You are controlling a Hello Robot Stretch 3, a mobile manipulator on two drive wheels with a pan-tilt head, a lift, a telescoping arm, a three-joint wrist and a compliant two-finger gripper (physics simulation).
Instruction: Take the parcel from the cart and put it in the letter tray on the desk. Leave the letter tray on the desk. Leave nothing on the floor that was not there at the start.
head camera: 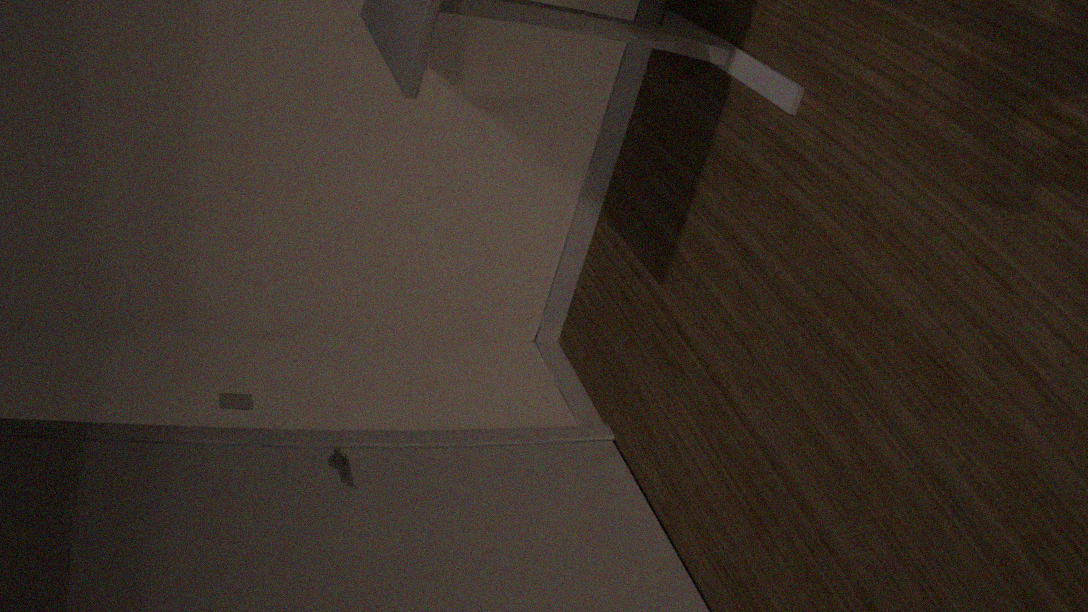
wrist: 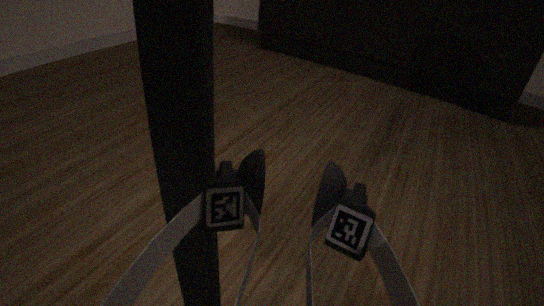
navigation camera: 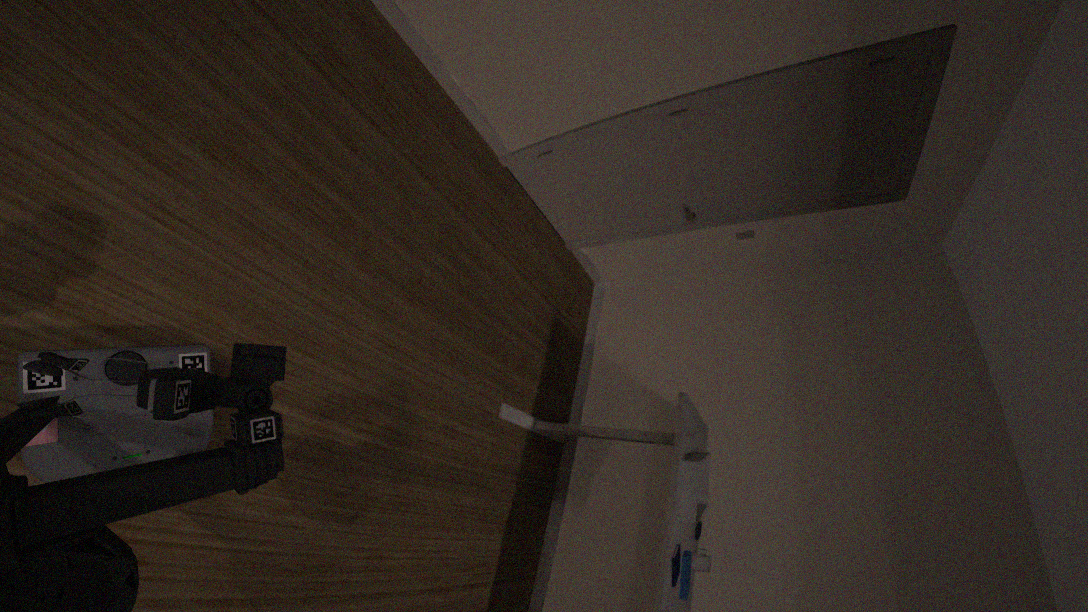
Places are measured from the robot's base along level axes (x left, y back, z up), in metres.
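Pixels of known places: gripper, fingertip midpoint: [wrist: 291, 178] [navigation camera: 22, 384]; robot's base, link origin: [navigation camera: 127, 366].
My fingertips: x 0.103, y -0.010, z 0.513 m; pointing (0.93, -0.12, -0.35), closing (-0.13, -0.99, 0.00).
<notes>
Ahead of a thing's pixels: the offset from my fingertips to its top centre. Level surfaces: height alone.
My gripper [wrist: 291, 178] [navigation camera: 54, 386] is open and empty, its two fingertips apart above the wood floor; in the navigation camera view it hangs over the robot's base. A pale desk @[dz +0.438 m] [head camera: 395, 45] [navigation camera: 690, 427] stands by the wall, turned sideways in these tilted views; part of it shows in each. On its top are a blue item @[dx -1.565, dy +1.072, dz +0.468 m] [navigation camera: 685, 574], a dark blue item @[dx -1.414, dy +0.918, dz +0.450 m] [navigation camera: 675, 564] and a pale box-like item [navigation camera: 702, 561]. I cannot tell whether one of them is the letter tray. The cart and the parcel do not show in the current views.
A grey door [head camera: 342, 532] [navigation camera: 730, 152] with a handle [head camera: 340, 465] [navigation camera: 689, 213] is in the wall near the desk. The desk's pale foot [head camera: 764, 79] [navigation camera: 517, 414] reaches over the floor. In the wrist view, a dark post [wrist: 177, 100] stands left and a large dark block [wrist: 390, 50] behind.
</notes>
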